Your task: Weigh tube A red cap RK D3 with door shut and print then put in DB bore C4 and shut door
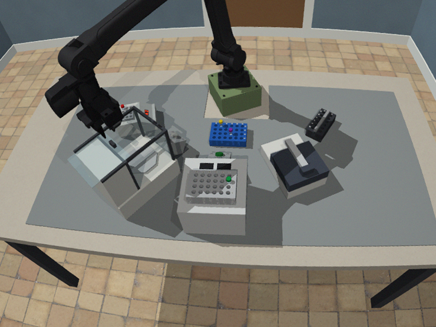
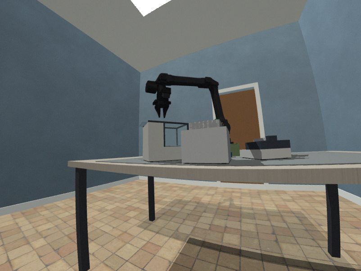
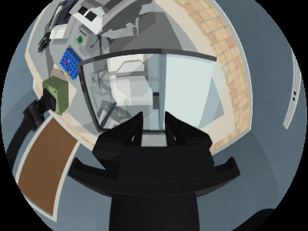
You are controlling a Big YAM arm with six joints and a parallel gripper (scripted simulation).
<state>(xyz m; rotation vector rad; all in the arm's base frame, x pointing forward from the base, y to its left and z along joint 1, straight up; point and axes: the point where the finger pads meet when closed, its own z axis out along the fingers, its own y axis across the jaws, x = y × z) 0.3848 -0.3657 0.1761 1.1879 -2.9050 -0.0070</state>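
My gripper is now 2 cm short of the balance door, 2 cm to the left of it and 5 cm above it. Round my hand: blue tube rack RK 18 cm behind, 33 cm to the left, 25 cm below; then grey well block 13 cm ahead, 28 cm to the left, 11 cm below; then spectrophotometer SP 2 cm behind, 53 cm to the left, 19 cm below.
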